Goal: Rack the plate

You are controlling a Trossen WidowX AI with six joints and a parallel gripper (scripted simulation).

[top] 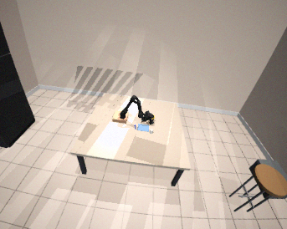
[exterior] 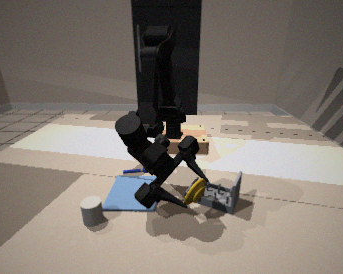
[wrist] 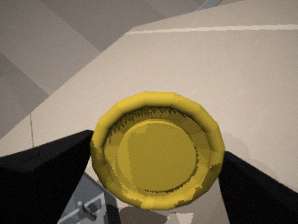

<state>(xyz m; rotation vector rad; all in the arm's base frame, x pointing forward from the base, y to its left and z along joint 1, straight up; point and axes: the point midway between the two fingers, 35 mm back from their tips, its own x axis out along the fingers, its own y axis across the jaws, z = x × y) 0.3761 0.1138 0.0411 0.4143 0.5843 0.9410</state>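
The grey dish rack is 10 cm behind my gripper tip, 6 cm below it and 3 cm to the left of it. Also, from my gripper tip: blue mat (18 cm to the right, 8 cm below, 8 cm behind); then grey cup (23 cm to the right, 6 cm below, 4 cm ahead); then yellow plate (right at my gripper tip).
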